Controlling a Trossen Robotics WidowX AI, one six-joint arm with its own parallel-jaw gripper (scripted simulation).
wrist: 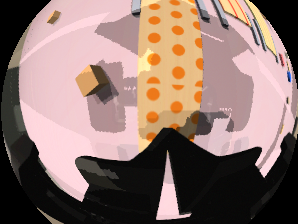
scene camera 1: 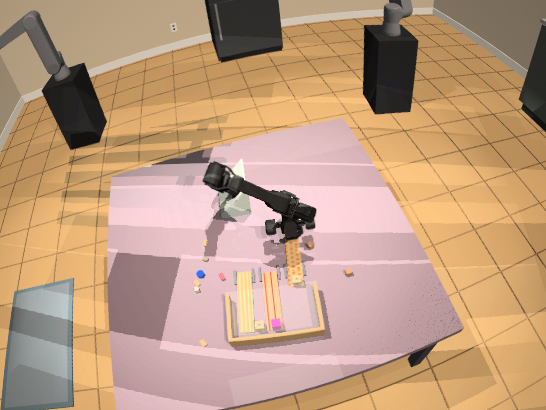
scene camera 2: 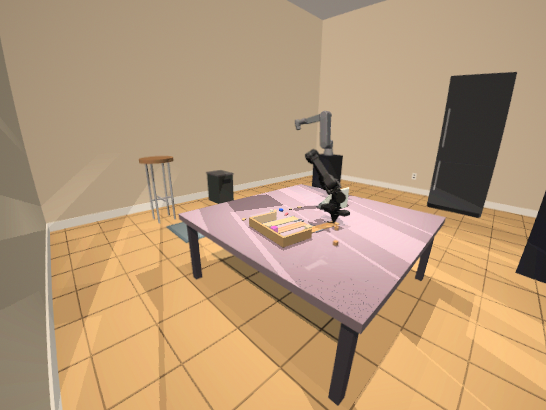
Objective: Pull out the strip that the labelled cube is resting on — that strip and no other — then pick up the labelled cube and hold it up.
Labels:
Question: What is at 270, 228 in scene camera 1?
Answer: The gripper.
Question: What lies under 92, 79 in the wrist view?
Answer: A brown cube.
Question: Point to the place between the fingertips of the gripper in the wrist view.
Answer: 167, 132

